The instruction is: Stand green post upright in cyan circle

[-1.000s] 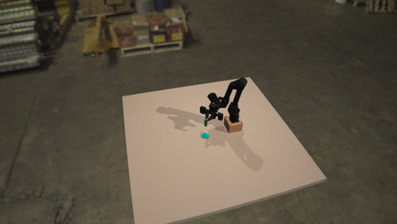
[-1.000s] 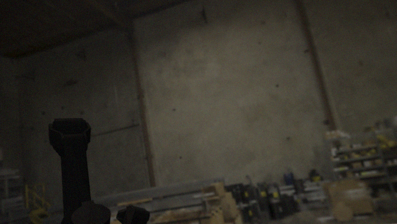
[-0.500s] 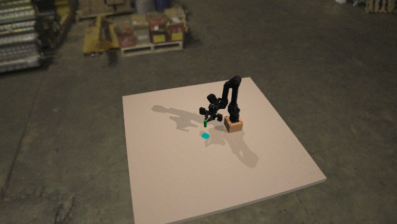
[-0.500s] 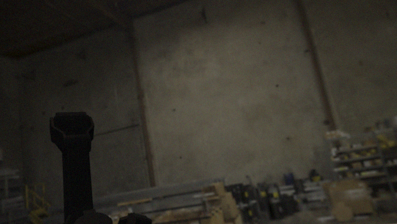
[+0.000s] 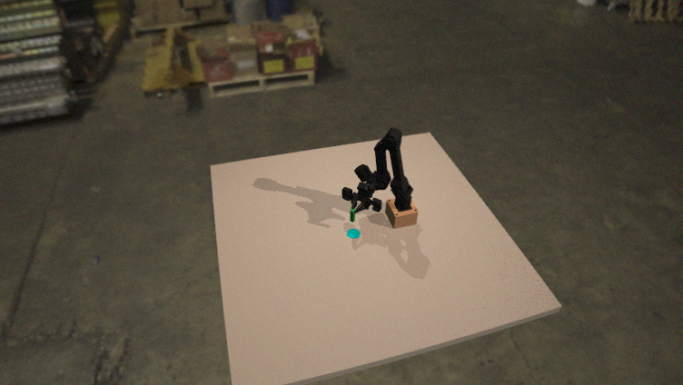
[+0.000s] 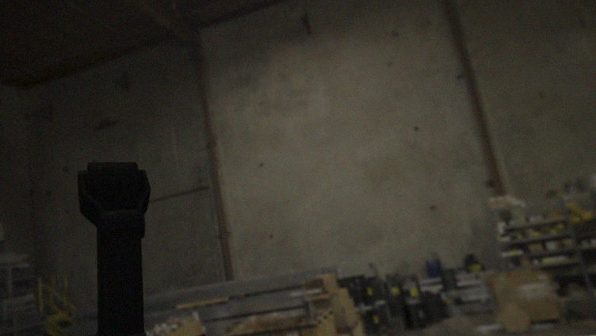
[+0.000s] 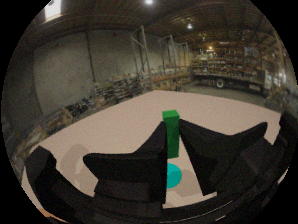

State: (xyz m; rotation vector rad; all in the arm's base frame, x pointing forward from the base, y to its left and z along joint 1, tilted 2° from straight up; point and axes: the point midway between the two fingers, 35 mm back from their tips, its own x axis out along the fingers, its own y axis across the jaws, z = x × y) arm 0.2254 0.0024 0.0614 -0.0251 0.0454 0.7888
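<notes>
The cyan circle is 130 mm below my gripper tip, 10 mm to the left of it and 10 mm behind it. Round my gripper tip: green post: 20 mm below.
</notes>
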